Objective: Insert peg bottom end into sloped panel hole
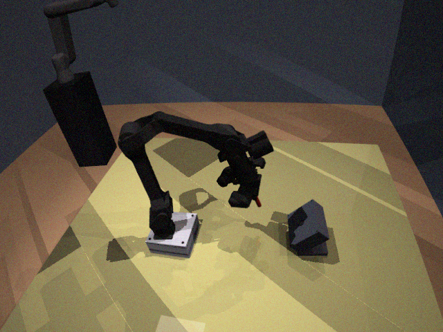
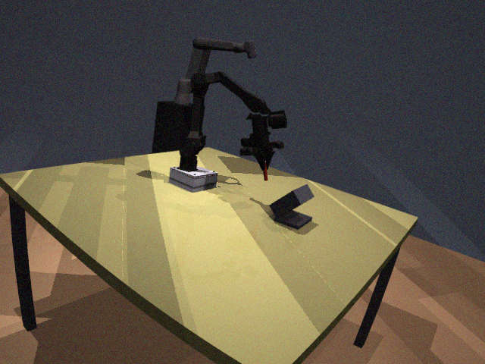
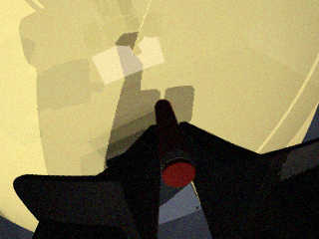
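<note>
My gripper tip is 16 cm short of the sloped panel, 8 cm to the left of it and 6 cm above it. From my gripper tip the other things lie so: red peg: 2 cm above.
</note>
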